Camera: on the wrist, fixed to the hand. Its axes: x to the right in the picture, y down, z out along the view.
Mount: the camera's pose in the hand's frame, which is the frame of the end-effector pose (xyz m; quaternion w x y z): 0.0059 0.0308 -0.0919 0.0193 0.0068 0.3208 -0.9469
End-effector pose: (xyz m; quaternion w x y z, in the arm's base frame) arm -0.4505 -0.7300 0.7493 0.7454 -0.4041 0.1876 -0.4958
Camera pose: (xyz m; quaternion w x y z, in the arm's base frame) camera -0.4924 -0.7679 0.6703 0.5126 0.0213 0.1433 0.8463
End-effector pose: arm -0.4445 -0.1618 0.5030 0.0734 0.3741 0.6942 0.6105
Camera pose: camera -0.4868 -0.2318 0.5553 0.3543 -0.8455 0.3953 0.0576
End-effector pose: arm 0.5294 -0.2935 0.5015 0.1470 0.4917 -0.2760 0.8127
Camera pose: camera 0.4449 -0.2640 0.4639 0.8576 0.0111 0.5130 0.0361
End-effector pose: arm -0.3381 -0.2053 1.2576 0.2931 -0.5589 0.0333 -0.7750
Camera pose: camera -0.4079 -0.2590 1.2166 0.7351 -0.2083 0.4398 0.4720
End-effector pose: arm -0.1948 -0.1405 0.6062 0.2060 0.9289 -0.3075 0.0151
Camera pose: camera -0.1987 -0.1302 0.7027 0.1106 0.3057 0.9398 0.1053
